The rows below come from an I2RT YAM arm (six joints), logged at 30 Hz.
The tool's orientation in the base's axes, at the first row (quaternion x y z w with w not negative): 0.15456, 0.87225, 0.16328, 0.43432
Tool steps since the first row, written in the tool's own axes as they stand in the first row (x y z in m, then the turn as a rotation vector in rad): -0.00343, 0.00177, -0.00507, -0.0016, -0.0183, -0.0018; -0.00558, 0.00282, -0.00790, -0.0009, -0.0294, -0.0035; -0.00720, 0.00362, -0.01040, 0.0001, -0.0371, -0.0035; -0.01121, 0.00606, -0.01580, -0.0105, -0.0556, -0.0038; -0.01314, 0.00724, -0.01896, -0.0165, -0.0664, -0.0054; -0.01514, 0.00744, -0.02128, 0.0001, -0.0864, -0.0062; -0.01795, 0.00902, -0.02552, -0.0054, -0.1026, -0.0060; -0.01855, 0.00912, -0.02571, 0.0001, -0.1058, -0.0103; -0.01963, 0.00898, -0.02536, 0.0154, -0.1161, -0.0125; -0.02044, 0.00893, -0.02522, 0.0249, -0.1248, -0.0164
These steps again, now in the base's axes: -0.00190, -0.00058, 0.00605, -0.0029, -0.0174, -0.0055; -0.00282, -0.00095, 0.00963, -0.0061, -0.0273, -0.0097; -0.00380, -0.00127, 0.01253, -0.0076, -0.0338, -0.0136; -0.00555, -0.00154, 0.01946, -0.0041, -0.0549, -0.0137; -0.00684, -0.00175, 0.02312, -0.0034, -0.0673, -0.0131; -0.00754, -0.00275, 0.02594, -0.0161, -0.0786, -0.0328; -0.00915, -0.00312, 0.03101, -0.0149, -0.0954, -0.0358; -0.00895, -0.00331, 0.03158, -0.0219, -0.0966, -0.0385; -0.00806, -0.00382, 0.03209, -0.0338, -0.0999, -0.0524; -0.00749, -0.00418, 0.03256, -0.0435, -0.1044, -0.0606
